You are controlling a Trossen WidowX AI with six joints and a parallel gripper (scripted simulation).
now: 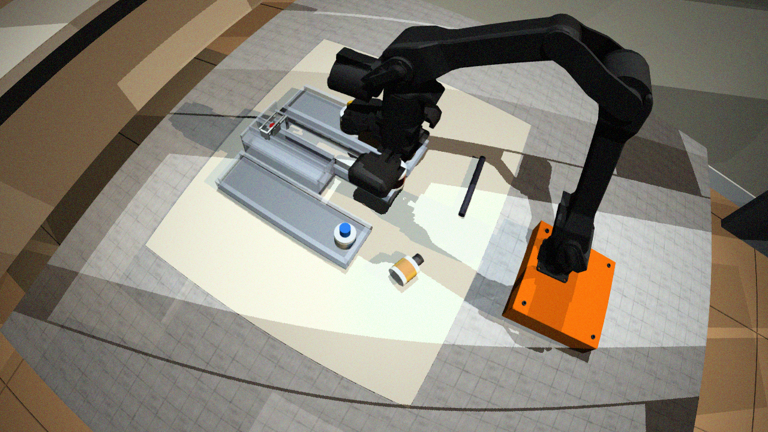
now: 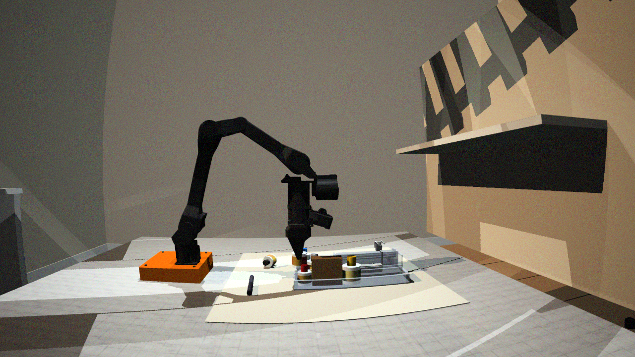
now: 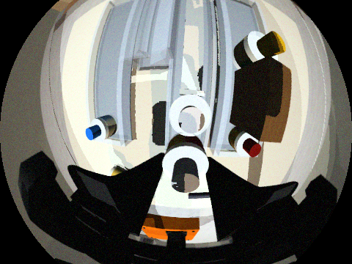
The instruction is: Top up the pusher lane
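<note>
Right now my gripper tip is 70 mm short of the cream mat and 60 mm above it. Also, from my gripper tip: cardboard box: 90 mm to the right, 60 mm ahead, 20 mm below; then black rod: 130 mm behind, 80 mm to the right, 50 mm below.
</note>
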